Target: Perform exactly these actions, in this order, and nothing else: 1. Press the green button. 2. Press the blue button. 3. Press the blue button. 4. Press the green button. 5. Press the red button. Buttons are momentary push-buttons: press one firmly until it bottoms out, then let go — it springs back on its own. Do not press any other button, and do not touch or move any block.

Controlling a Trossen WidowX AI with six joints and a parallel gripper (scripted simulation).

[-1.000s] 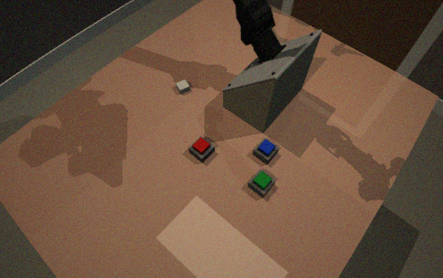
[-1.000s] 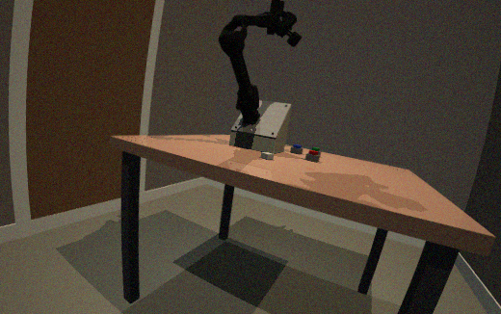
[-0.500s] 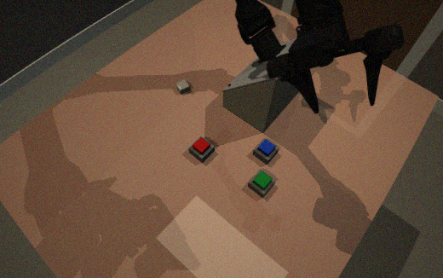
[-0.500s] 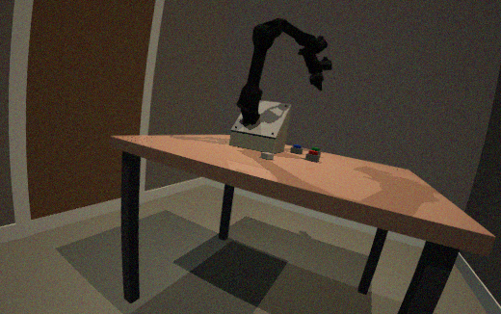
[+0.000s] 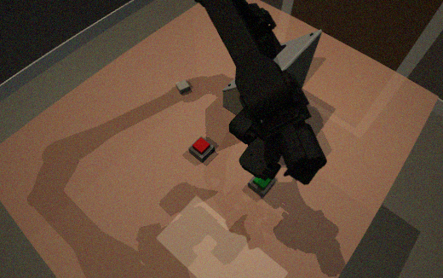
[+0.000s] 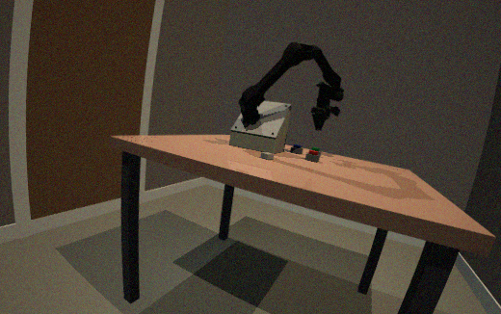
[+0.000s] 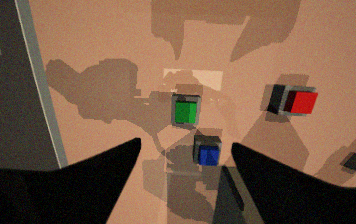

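My gripper tip is 9 cm above the green button. The rest, counted from my gripper tip: small white block: 36 cm to the right, 11 cm below, 11 cm behind; red button: 18 cm to the right, 9 cm below, 2 cm ahead; blue button: 9 cm below, 8 cm behind, 4 cm to the right.
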